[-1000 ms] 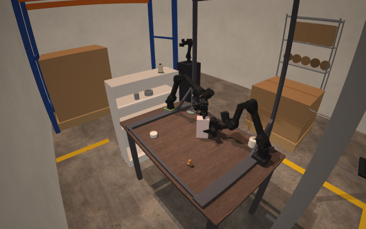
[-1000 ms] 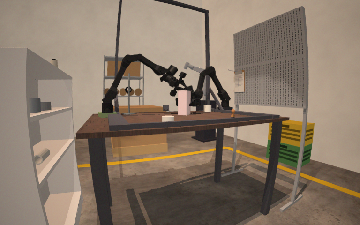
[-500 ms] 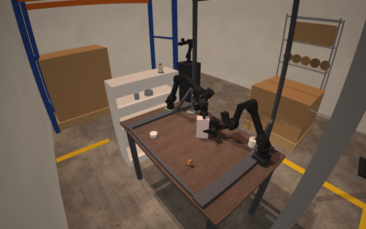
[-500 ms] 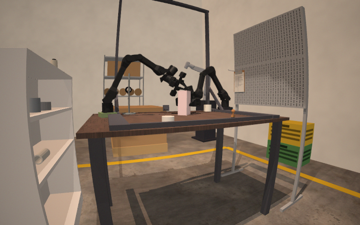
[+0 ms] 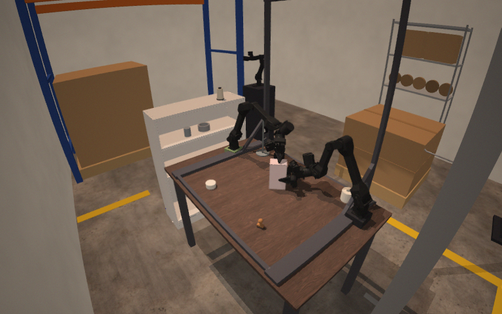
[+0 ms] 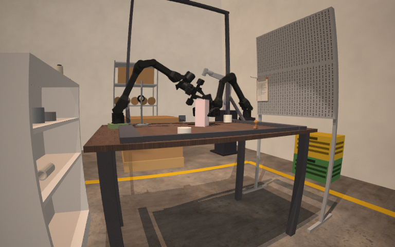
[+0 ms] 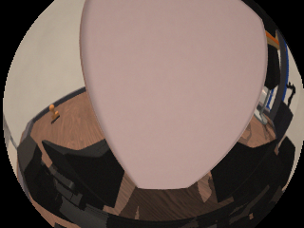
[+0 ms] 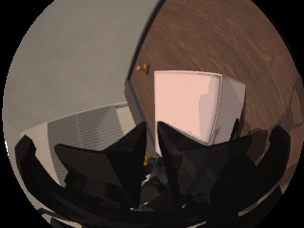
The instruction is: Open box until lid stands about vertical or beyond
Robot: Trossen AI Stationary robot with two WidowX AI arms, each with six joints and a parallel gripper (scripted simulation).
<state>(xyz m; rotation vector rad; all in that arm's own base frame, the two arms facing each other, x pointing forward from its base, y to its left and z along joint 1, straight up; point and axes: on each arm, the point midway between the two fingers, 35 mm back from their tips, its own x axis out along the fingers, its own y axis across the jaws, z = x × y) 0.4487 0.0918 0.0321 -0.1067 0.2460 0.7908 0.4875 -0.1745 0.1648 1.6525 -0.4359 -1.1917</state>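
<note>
My left gripper is now 30 mm to the left of the pale pink carton, 30 mm below it and 30 mm short of it.
</note>
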